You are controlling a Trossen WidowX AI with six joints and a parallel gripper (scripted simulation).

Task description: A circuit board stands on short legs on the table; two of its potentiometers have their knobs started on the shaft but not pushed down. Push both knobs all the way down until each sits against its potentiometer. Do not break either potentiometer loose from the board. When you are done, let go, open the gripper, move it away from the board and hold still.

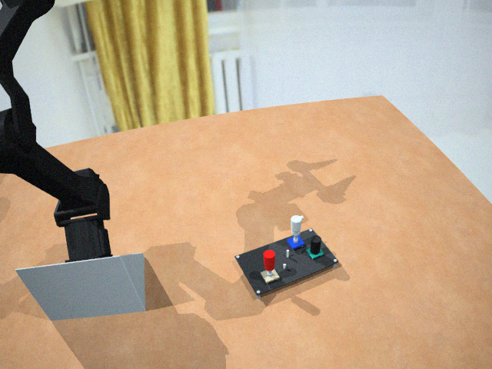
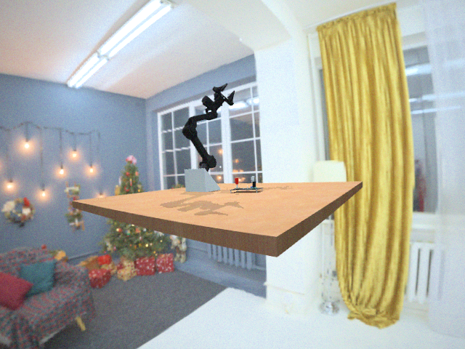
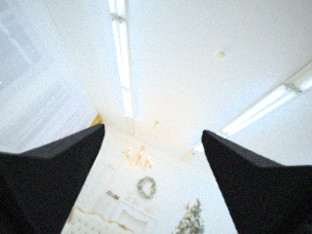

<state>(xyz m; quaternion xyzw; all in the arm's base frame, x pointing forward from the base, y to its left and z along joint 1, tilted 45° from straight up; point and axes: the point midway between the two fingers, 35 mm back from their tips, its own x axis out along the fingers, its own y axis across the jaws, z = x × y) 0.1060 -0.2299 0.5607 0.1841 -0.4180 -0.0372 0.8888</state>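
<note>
Right now my gripper tip is 21 cm short of the red knob, 23 cm to the left of it and 65 cm above it.
</note>
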